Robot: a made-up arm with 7 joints.
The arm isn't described. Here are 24 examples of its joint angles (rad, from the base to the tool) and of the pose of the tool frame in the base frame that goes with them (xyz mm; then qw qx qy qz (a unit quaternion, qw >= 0)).
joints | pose
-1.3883 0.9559 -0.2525 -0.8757 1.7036 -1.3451 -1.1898 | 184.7 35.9 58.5 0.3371 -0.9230 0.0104 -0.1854
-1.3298 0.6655 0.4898 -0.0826 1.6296 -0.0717 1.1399 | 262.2 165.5 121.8 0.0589 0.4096 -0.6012 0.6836
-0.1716 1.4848 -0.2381 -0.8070 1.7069 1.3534 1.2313 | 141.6 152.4 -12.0 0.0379 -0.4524 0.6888 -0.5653
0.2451 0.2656 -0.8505 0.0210 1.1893 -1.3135 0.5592 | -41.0 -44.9 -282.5 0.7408 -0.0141 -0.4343 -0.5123
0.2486 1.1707 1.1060 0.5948 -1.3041 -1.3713 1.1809 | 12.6 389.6 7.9 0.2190 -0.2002 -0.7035 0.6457
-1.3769 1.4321 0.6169 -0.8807 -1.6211 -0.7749 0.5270 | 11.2 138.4 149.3 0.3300 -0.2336 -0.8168 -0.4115
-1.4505 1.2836 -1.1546 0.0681 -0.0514 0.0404 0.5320 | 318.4 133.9 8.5 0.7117 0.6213 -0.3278 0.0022
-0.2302 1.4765 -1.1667 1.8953 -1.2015 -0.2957 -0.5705 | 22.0 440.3 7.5 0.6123 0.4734 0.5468 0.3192
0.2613 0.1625 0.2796 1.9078 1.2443 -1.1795 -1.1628 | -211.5 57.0 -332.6 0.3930 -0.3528 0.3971 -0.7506
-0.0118 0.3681 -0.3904 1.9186 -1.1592 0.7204 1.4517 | -144.9 181.0 -343.4 0.1354 -0.4303 -0.7566 -0.4732
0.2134 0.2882 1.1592 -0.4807 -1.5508 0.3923 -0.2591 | 14.9 243.5 -131.1 0.9084 -0.3249 -0.2502 0.0815
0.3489 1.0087 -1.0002 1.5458 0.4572 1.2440 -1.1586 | -132.4 377.3 -145.1 0.3113 -0.1961 -0.8896 -0.2708
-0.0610 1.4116 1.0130 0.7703 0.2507 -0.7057 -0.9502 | 105.8 394.2 59.3 0.7276 0.6626 0.1711 -0.0487
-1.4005 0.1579 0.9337 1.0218 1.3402 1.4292 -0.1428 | 375.8 88.3 -120.1 0.6894 0.1404 0.6558 0.2737
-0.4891 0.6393 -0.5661 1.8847 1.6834 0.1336 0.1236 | 74.7 295.1 -309.5 0.0418 0.7616 0.4961 -0.4150
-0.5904 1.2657 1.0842 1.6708 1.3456 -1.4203 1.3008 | 131.7 383.6 -104.4 0.6792 0.4292 -0.3559 0.4773
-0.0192 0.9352 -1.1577 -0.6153 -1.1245 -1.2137 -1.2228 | 46.2 74.8 -192.9 0.5645 -0.3614 -0.3595 -0.6492
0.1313 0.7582 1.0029 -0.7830 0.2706 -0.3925 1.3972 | 70.2 199.0 -19.4 0.3848 0.2311 -0.7509 0.4844
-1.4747 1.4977 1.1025 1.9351 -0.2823 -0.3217 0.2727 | 185.9 396.7 26.7 0.6644 -0.4006 -0.2193 0.5917
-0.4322 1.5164 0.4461 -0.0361 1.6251 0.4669 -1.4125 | 185.4 254.6 121.3 0.3557 0.6871 0.5132 0.3715
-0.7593 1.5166 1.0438 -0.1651 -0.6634 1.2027 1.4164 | 87.4 267.9 182.5 0.4978 -0.0241 -0.2295 0.8361
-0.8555 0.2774 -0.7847 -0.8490 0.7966 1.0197 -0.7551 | 180.9 -54.0 -62.6 0.7930 0.4501 -0.1559 -0.3798
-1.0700 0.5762 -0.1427 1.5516 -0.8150 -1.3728 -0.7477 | 316.9 203.1 -174.6 0.9188 0.2012 -0.3323 -0.0701
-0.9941 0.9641 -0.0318 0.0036 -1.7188 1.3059 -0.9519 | 286.4 142.5 -0.7 0.5587 -0.2616 0.2244 -0.7544
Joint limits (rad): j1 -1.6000..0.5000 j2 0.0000..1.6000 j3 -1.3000..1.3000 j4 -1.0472..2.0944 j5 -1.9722..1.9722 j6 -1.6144..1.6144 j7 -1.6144..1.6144
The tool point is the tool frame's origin. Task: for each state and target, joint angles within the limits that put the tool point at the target. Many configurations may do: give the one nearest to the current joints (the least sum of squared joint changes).
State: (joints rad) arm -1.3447 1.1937 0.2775 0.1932 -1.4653 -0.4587 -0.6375
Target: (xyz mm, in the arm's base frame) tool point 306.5 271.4 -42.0
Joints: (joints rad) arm -0.9190 0.8695 0.2136 0.6314 -1.5018 -0.4139 -0.6375
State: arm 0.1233 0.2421 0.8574 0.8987 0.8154 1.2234 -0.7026
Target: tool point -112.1 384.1 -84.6
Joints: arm 0.5000 0.8672 1.1611 0.6226 0.9237 1.2941 -0.7026
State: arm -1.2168 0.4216 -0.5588 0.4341 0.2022 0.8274 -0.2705
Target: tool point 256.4 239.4 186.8
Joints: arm -1.5871 1.2483 -0.1494 0.3721 0.2711 0.8541 -0.2705
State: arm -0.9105 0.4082 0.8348 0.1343 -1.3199 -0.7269 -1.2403
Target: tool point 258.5 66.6 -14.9
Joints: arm -1.0310 0.0000 0.4079 -0.3996 -1.2255 -0.7337 -1.2403
